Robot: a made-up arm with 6 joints. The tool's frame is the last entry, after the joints.
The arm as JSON. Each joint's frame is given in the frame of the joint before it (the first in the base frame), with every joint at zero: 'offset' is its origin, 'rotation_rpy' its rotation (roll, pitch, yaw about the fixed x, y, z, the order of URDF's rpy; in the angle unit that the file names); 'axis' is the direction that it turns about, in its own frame. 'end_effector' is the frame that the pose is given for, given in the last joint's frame.
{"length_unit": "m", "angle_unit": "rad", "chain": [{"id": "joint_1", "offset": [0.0, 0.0, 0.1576], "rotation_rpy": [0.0, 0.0, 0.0], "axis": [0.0, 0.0, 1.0]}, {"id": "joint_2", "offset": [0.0, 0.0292, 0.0], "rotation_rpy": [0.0, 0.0, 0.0], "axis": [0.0, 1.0, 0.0]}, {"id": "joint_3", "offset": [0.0, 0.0, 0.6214], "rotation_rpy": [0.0, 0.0, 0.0], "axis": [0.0, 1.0, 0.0]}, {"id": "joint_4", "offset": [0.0, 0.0, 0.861], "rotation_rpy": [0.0, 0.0, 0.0], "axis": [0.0, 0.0, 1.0]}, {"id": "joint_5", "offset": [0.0, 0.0, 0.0], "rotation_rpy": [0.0, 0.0, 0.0], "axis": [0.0, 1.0, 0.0]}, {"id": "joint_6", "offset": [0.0, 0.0, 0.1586], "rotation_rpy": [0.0, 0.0, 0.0], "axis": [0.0, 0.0, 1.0]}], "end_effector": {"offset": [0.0, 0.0, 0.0], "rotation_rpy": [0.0, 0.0, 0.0]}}
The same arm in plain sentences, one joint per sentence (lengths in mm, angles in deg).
The arm has six revolute joints in a row. What follows holds with every joint at zero, and every direction is one of the base frame's.
Joint 1 is mounted 157.6 mm along +z from the base frame's origin and turns about +z.
Joint 2 is mounted 29.2 mm along +y from joint 1 and turns about +y.
Joint 3 is mounted 621.4 mm along +z from joint 2 and turns about +y.
Joint 4 is mounted 861 mm along +z from joint 3 and turns about +z.
Joint 5 is mounted at the same point as joint 4 and turns about +y.
Joint 6 is mounted 158.6 mm along +z from joint 5 and turns about +z.
The tool frame, which is the frame that the pose is given for, is mounted at the same point as joint 6; its axes are parallel to the base frame's.

